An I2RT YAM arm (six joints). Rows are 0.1 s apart.
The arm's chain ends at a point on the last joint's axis. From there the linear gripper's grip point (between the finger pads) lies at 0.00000 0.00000 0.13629 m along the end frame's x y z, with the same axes.
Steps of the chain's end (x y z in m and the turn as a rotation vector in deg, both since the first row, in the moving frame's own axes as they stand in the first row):
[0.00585, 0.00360, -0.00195, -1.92, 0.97, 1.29]
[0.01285, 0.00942, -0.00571, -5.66, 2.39, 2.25]
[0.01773, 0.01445, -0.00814, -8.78, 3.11, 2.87]
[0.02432, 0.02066, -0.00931, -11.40, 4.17, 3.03]
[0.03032, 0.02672, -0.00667, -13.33, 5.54, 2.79]
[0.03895, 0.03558, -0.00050, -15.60, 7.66, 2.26]
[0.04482, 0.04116, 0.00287, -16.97, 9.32, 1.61]
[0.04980, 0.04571, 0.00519, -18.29, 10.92, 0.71]
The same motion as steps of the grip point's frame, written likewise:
[0.00811, 0.00819, -0.00205, -1.92, 0.97, 1.29]
[0.01826, 0.02297, -0.00649, -5.66, 2.39, 2.25]
[0.02457, 0.03542, -0.00994, -8.78, 3.11, 2.87]
[0.03345, 0.04782, -0.01236, -11.40, 4.17, 3.03]
[0.04259, 0.05840, -0.01097, -13.33, 5.54, 2.79]
[0.05616, 0.07247, -0.00672, -15.60, 7.66, 2.26]
[0.06601, 0.08107, -0.00484, -16.97, 9.32, 1.61]
[0.07491, 0.08838, -0.00412, -18.29, 10.92, 0.71]

